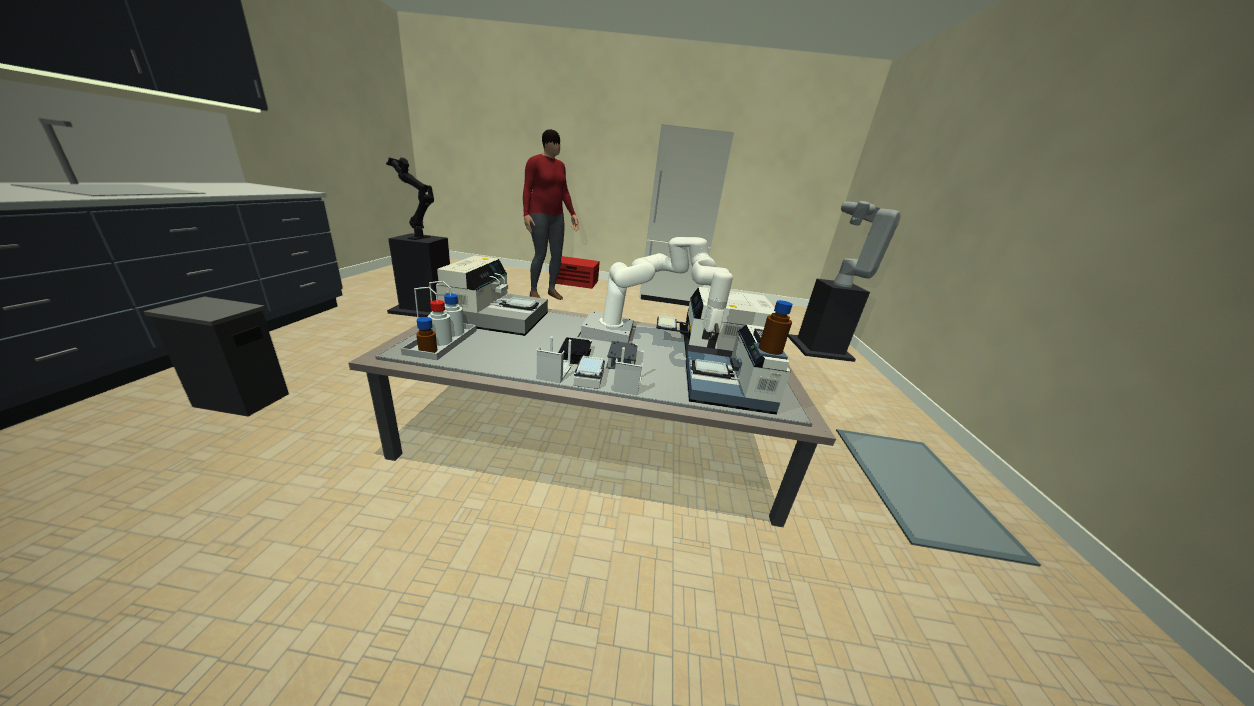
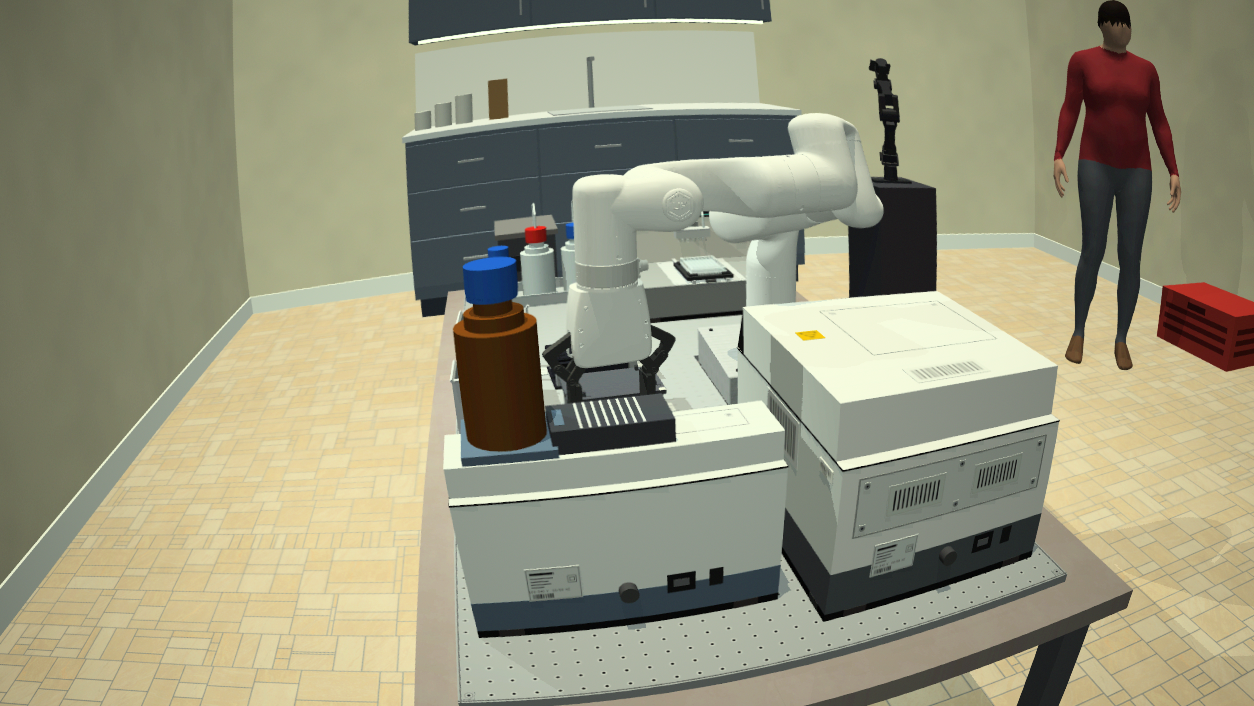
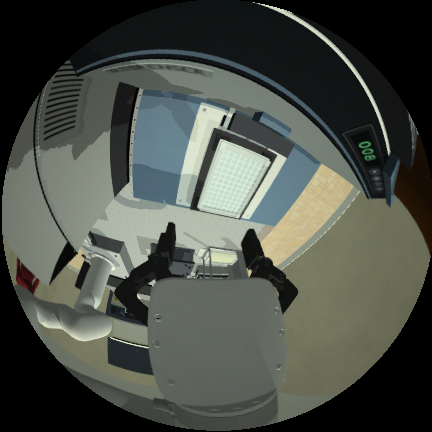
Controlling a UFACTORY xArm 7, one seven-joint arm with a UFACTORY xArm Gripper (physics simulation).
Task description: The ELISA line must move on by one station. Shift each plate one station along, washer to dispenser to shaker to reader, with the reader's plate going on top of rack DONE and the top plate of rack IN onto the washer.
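Frame: origin at the arm's base, x down, y ahead, z right, level; metres.
Where they show: gripper, fingertip midpoint: (image 1: 708, 343) (image 3: 210, 233); arm's base at its link origin: (image 1: 611, 323) (image 3: 103, 260).
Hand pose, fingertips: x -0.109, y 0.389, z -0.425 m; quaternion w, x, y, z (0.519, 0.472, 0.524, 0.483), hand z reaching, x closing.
Each offset is from my fingertips to the top centre of the thing. "spot": to the spot under its first point.
My gripper (image 1: 711, 335) (image 2: 610, 385) (image 3: 210, 233) is open and empty, above the blue-based station (image 1: 731, 395) (image 3: 158, 145) at the table's right front. A pale plate with a grid of wells {spot: dx +0.082, dy +0.052, dz -0.027 m} (image 1: 712, 367) (image 3: 235, 178) lies in this station's dark nest. Another plate {dx +0.053, dy -0.407, dz +0.901 m} (image 1: 519, 302) (image 2: 703, 265) lies on the pale station at the back left. A third plate {dx +0.045, dy -0.354, dz +0.144 m} (image 1: 666, 322) is held out beside the white instrument at the back right. A plate with a light blue top {dx +0.094, dy +0.122, dz +0.467 m} (image 1: 590, 365) lies at the front middle, between upright panels. Rack labels and station names are not readable.
An amber bottle with a blue cap {spot: dx -0.159, dy +0.189, dz -0.176 m} (image 1: 775, 329) (image 2: 500, 377) stands on the blue-based station's housing. The large white instrument {dx -0.107, dy -0.336, dz -0.163 m} (image 2: 947, 385) stands beside it. Capped bottles (image 1: 441, 323) stand in a tray at the table's left. The display {spot: dx -0.041, dy +0.083, dz -0.152 m} (image 3: 366, 150) shows 008.
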